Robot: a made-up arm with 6 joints.
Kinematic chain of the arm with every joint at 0, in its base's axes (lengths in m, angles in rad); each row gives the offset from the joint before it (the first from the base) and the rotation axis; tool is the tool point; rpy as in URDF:
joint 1: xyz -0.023 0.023 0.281 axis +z
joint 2: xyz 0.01 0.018 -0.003 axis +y
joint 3: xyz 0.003 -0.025 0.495 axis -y
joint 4: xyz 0.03 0.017 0 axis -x
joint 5: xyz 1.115 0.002 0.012 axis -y
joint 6: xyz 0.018 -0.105 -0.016 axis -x
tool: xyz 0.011 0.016 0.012 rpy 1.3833 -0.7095 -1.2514
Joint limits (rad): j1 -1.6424..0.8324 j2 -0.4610..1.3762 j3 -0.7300..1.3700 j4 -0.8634..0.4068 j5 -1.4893..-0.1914 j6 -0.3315..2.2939
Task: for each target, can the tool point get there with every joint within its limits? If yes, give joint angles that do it. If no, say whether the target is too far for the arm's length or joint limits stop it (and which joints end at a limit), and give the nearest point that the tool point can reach.
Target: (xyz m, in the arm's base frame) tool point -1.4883 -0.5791 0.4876
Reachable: no: joint limits stop it (at a limit: joint 1, joint 2, joint 6) | nearest point -0.1843 -0.8486 0.4424 | short by 1.332 m
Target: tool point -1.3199 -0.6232 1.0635
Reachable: no: joint limits stop it (at a limit: joint 1, joint 2, joint 6) | nearest point -0.1830 -0.8219 1.1057 | short by 1.155 m
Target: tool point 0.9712 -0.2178 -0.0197
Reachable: yes | joints -0.1764 0.2673 -0.4150 -0.5291 -0.4478 0.0250
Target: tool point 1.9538 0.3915 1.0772
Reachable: no: too far | nearest point 1.5083 0.3084 0.8962 | short by 0.488 m
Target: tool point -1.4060 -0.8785 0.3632
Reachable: no: joint limits stop it (at a limit: joint 1, joint 6) | nearest point -0.1942 -0.9654 0.3632 | short by 1.215 m
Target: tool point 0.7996 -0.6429 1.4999
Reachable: yes | joints -0.6376 0.3704 1.1635 -0.6470 -0.6013 1.7382
